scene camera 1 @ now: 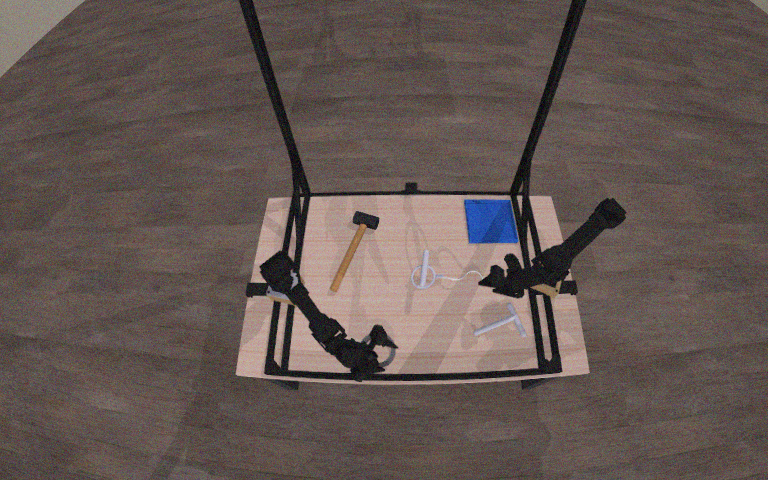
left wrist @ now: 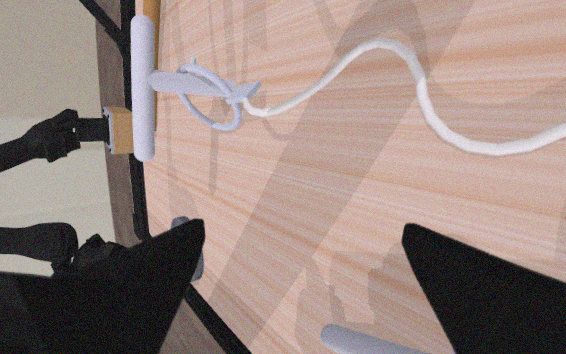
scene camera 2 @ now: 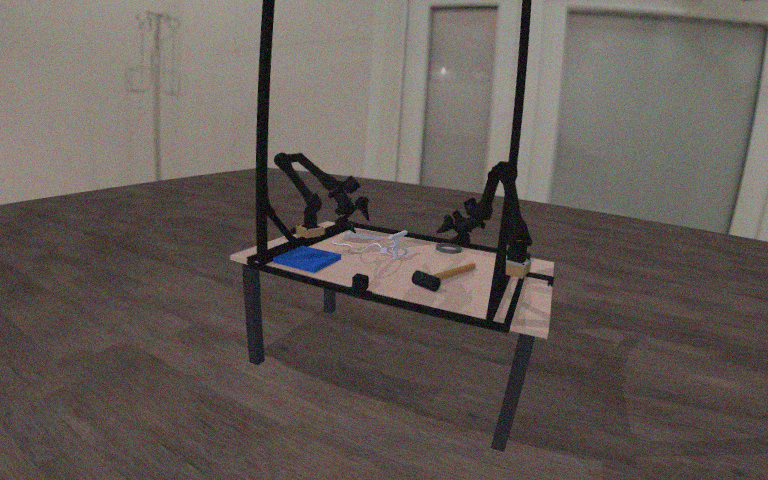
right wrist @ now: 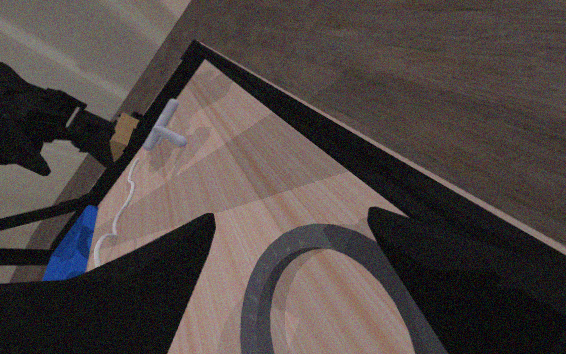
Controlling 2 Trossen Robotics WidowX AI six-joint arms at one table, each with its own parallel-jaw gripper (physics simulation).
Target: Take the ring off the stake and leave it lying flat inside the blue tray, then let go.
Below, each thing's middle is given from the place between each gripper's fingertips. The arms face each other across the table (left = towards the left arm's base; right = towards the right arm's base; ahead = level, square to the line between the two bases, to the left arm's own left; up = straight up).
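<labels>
From my left hand, the blue tray (scene camera 1: 488, 221) is 8 cm below, 8 cm to the left and 31 cm behind. The hammer (scene camera 1: 364, 220) is 6 cm below that same left hand, 44 cm to the right of it and 20 cm behind it.
My right hand, meanwhile, is 2 cm above the hammer, 12 cm to the left of it and 41 cm past it. And the blue tray, if you count from my right hand, is 3 cm below, 40 cm to the left and 53 cm behind.
</labels>
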